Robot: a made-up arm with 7 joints. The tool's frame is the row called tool. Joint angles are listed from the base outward.
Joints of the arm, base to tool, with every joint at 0 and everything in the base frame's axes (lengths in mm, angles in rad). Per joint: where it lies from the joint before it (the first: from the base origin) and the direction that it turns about. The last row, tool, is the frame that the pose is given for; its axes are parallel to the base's.
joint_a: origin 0 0 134.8 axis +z
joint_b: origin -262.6 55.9 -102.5 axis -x
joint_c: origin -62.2 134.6 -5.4 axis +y
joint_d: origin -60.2 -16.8 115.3 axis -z
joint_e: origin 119.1 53.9 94 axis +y
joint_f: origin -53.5 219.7 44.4 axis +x
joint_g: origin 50 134.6 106 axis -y
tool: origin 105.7 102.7 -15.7
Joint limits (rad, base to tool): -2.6..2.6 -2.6..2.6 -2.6..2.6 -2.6..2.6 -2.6..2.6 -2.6..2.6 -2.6..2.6
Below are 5 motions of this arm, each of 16 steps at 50 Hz.
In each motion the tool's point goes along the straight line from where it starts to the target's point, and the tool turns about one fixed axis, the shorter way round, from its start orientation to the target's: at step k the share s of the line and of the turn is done. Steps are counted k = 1, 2, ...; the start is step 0. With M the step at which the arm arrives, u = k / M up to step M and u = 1 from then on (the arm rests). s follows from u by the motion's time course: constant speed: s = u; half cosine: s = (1 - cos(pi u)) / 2; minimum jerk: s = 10 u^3 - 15 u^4 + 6 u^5.
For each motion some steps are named. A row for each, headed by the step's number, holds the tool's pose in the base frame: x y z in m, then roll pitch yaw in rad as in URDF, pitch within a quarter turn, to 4 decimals.
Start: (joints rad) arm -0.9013 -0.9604 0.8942 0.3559 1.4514 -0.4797 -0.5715
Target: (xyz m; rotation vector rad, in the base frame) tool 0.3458 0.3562 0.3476 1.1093 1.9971 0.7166
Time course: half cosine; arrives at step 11
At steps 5, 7, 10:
5: 0.3116 0.3527 0.3995 2.1550 0.2599 2.0510
7: 0.3283 0.3544 0.3742 2.1918 0.2946 2.0076
10: 0.3446 0.3561 0.3494 2.2265 0.3300 1.9662

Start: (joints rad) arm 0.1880 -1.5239 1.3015 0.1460 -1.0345 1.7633 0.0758
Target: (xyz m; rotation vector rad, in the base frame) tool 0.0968 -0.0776 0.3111 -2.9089 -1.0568 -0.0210
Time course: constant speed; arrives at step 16
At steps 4, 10, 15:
4: 0.0905 -0.1050 0.3003 -3.1112 0.1150 0.5111
10: 0.0936 -0.0913 0.3057 -3.1034 0.0434 0.6040
15: 0.0963 -0.0799 0.3102 -3.1021 -0.0166 0.6810

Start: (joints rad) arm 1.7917 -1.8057 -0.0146 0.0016 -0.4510 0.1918 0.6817
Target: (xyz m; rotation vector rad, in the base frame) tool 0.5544 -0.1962 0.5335 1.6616 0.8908 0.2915
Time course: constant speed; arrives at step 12
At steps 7, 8, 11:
7: 0.5682 -0.1876 0.5201 1.8609 0.2954 0.7437
8: 0.5654 -0.1893 0.5228 1.8662 0.2897 0.7531
11: 0.5572 -0.1945 0.5308 1.8815 0.2726 0.7810

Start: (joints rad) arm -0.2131 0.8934 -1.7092 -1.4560 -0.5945 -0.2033 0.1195
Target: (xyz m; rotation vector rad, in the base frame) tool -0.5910 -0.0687 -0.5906 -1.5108 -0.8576 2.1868
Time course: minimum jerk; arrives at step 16
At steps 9, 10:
9: -0.6036 -0.0760 -0.5972 -1.2205 0.7412 2.2091
10: -0.6000 -0.0739 -0.5953 -1.2156 0.7575 2.1881

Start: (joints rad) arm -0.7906 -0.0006 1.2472 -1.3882 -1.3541 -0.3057 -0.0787
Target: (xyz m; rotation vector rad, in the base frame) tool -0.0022 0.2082 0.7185 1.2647 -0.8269 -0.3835
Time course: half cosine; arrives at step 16
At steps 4, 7, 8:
4: 0.0963 0.3671 0.6677 1.0690 -0.2589 -0.5386
7: 0.0667 0.3194 0.6829 1.1931 -0.2938 -0.6098
8: 0.0555 0.3013 0.6887 1.2413 -0.3048 -0.6383

